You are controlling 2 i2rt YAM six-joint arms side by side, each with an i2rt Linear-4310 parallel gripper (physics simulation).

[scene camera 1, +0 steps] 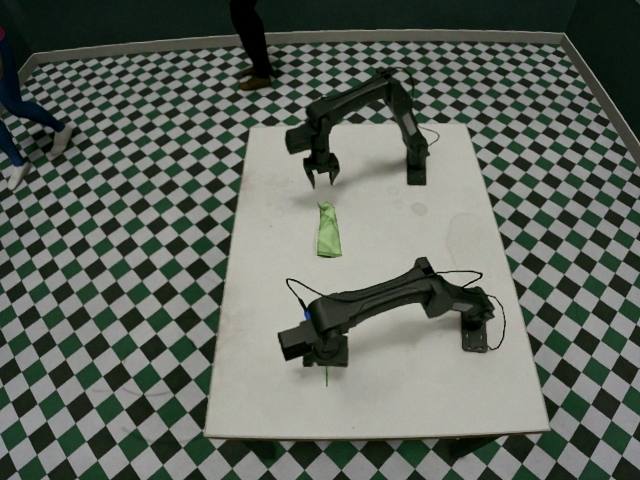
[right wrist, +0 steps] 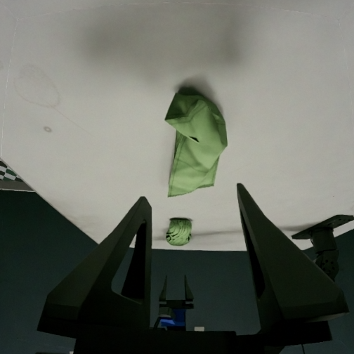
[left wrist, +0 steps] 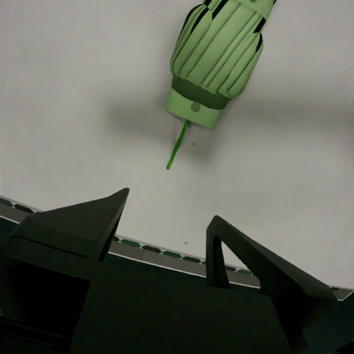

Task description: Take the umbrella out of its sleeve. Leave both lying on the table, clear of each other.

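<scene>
The light-green sleeve [scene camera 1: 328, 235] [right wrist: 197, 155] lies crumpled on the table. The folded green umbrella [left wrist: 217, 55] [right wrist: 179, 232] lies apart from it, nearer the lower table edge in scene camera 1, where the left arm covers its body and its thin dark-green strap [scene camera 1: 326, 377] sticks out. My left gripper [left wrist: 170, 209] [right wrist: 175, 274] is open and empty above the table, beyond the strap's end; its fingers are hidden in scene camera 1. My right gripper [scene camera 1: 322, 186] [right wrist: 190, 195] is open and empty, raised above the table beyond the sleeve's crumpled upper end.
The white table [scene camera 1: 392, 408] has faint stains. The left arm [scene camera 1: 382, 297] reaches across it from the right, between the sleeve and the lower edge. The right arm [scene camera 1: 356, 100] arches over the table's upper part. Two people's legs [scene camera 1: 253, 41] [scene camera 1: 20, 108] show on the checkered floor.
</scene>
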